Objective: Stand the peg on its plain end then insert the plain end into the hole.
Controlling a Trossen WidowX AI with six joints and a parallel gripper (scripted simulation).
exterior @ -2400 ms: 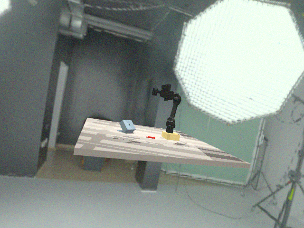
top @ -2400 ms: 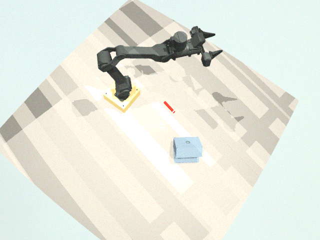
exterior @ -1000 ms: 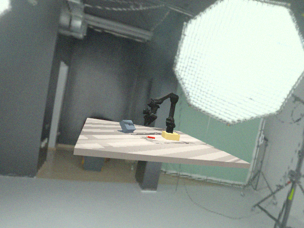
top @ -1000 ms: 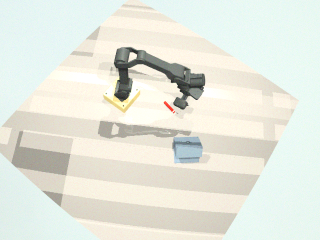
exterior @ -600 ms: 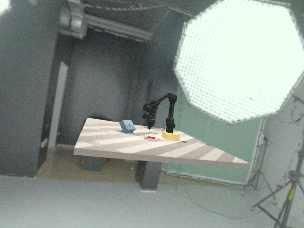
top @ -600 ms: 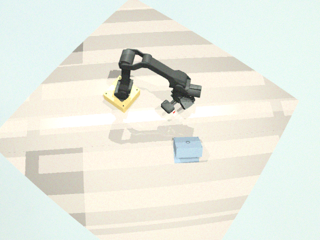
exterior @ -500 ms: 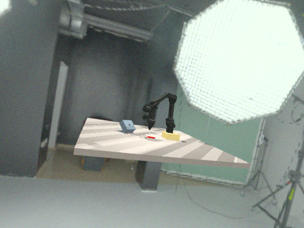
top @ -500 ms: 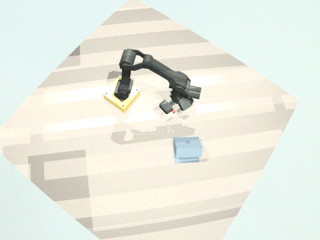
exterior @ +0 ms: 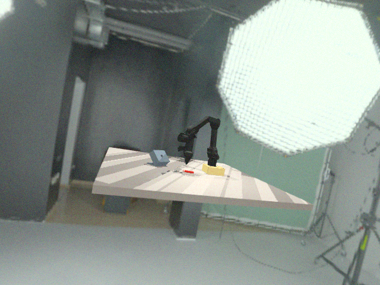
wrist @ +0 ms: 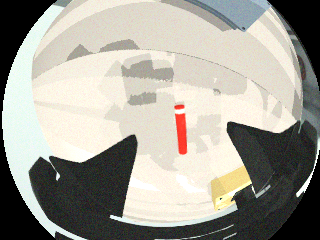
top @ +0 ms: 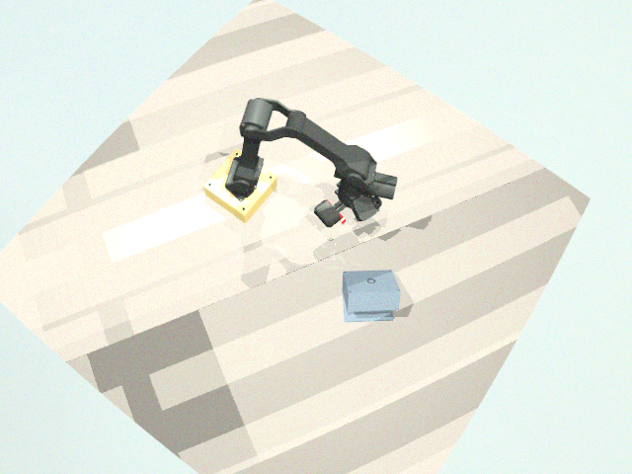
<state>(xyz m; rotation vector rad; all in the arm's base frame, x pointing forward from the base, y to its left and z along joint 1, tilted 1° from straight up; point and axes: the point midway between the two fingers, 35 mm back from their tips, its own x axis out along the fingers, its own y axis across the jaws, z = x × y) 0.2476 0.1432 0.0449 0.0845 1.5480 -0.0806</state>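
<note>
My gripper tip is 10 mm past the red peg and 60 mm above it. The rest, counted from my gripper tip: sloped panel: 190 mm ahead, 120 mm to the right, 10 mm below.
</note>
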